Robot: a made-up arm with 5 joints. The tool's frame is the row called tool. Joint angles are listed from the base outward. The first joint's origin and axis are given. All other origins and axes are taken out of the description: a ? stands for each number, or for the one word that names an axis. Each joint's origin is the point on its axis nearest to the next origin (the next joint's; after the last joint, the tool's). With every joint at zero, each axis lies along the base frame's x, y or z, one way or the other. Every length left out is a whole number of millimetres.
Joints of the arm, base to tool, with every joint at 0 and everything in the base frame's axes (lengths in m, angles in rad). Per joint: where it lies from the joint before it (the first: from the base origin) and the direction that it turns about. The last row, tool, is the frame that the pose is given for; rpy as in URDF.
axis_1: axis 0 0 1 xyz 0 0 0.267
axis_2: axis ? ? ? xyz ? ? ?
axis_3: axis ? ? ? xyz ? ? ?
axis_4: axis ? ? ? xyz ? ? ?
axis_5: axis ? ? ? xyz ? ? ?
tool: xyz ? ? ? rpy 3.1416 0 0
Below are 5 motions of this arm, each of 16 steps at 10 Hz.
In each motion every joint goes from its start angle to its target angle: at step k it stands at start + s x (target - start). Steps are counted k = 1, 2, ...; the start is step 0. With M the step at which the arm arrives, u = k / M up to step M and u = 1 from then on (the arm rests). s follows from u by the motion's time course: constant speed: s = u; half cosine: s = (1 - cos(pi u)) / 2; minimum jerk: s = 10 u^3 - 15 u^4 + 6 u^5.
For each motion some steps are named. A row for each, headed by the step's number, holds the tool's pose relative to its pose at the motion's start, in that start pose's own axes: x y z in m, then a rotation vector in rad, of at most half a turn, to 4 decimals.
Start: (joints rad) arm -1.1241 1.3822 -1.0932 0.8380 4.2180
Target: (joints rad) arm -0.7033 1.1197 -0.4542 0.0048 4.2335
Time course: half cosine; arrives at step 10
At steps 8, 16:
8: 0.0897 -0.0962 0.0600 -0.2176 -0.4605 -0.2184
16: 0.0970 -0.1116 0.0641 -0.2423 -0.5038 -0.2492

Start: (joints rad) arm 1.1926 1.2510 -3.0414 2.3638 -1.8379
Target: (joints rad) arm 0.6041 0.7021 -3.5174 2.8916 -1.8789
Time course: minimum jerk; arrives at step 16
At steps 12, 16:
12: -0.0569 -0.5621 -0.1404 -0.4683 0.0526 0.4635
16: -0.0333 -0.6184 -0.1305 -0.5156 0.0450 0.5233

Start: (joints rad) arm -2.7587 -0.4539 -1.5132 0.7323 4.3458
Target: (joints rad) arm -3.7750 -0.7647 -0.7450 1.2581 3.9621
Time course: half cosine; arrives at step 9
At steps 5, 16:
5: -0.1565 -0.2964 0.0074 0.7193 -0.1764 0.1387
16: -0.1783 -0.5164 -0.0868 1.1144 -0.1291 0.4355

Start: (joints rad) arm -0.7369 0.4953 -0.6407 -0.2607 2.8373
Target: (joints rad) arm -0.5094 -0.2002 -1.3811 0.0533 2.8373
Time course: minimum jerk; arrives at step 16
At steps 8, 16:
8: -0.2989 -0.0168 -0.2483 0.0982 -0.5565 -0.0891
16: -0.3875 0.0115 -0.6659 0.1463 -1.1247 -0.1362

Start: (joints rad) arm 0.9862 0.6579 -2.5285 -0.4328 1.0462
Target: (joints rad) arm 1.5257 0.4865 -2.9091 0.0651 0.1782
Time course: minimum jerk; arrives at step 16
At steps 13, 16:
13: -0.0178 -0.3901 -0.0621 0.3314 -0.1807 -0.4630
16: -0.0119 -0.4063 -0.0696 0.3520 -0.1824 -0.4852

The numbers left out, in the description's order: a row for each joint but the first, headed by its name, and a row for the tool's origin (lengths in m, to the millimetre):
axis_2: axis 0 1 0, xyz 0 0 0
axis_3: axis 0 1 0, xyz 0.053 0 0.283
axis_4: axis 0 1 0, xyz 0.102 0 -0.45
axis_5: axis 0 0 -1, xyz 0.09 0 -0.115
tool: xyz 0 0 0

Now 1 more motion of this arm.
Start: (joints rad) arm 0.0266 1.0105 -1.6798 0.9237 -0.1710
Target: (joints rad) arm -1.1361 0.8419 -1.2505 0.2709 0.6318
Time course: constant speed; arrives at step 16
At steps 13, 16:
13: -0.3827 0.4589 0.0865 0.1444 0.2974 1.5908
16: -0.5131 0.4924 0.1169 0.1625 0.3593 1.9606

